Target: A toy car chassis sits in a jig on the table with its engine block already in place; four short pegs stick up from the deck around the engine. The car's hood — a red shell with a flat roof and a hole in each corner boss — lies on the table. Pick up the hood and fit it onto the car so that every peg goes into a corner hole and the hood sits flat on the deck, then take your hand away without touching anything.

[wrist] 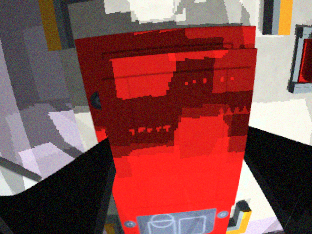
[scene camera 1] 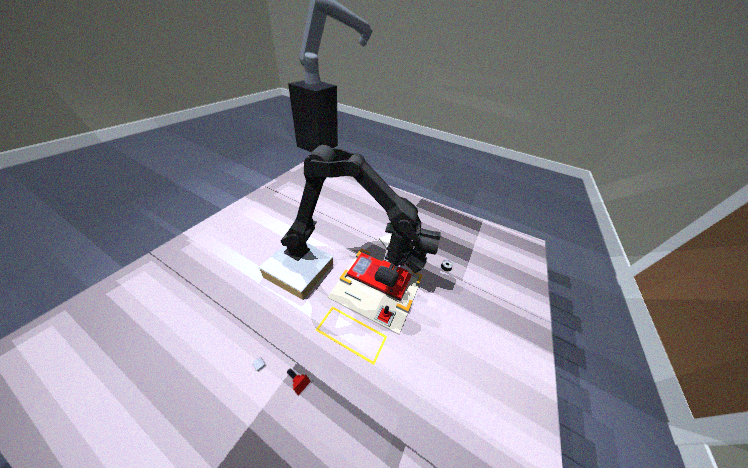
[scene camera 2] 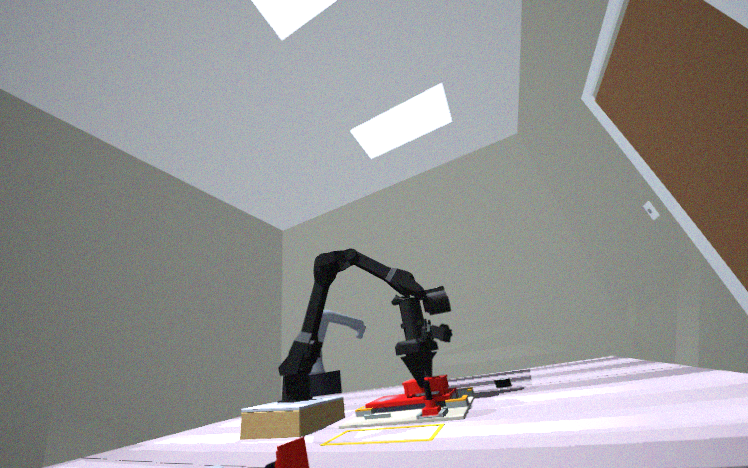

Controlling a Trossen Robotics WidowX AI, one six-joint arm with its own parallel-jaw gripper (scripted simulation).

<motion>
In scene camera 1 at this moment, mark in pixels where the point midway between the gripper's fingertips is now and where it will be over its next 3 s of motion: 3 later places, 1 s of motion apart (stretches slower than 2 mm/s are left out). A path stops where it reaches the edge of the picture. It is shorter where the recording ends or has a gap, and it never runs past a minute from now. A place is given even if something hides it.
The gripper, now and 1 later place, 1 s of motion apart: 391,275; 394,263
</motion>
